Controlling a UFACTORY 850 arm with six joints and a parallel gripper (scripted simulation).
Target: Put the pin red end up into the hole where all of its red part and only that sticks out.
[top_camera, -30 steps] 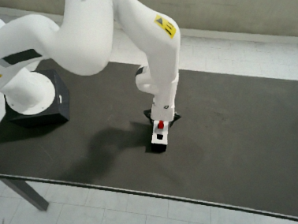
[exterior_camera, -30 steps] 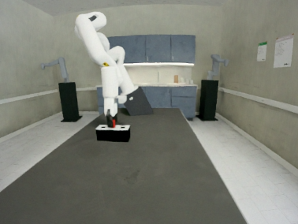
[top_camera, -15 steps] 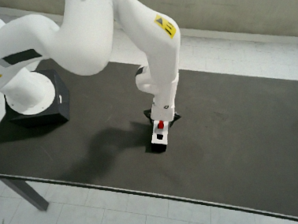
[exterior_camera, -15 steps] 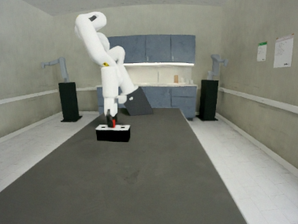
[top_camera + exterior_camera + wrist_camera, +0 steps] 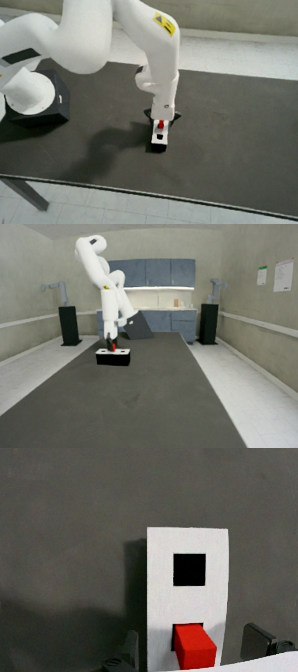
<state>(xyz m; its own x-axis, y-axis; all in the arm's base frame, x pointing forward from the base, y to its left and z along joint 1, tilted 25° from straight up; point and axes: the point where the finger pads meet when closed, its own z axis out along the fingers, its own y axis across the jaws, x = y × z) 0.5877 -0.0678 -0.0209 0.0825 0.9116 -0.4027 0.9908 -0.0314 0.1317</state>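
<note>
Right now the pin is 1 cm below my hand. Round my hand: block 7 cm below.
</note>
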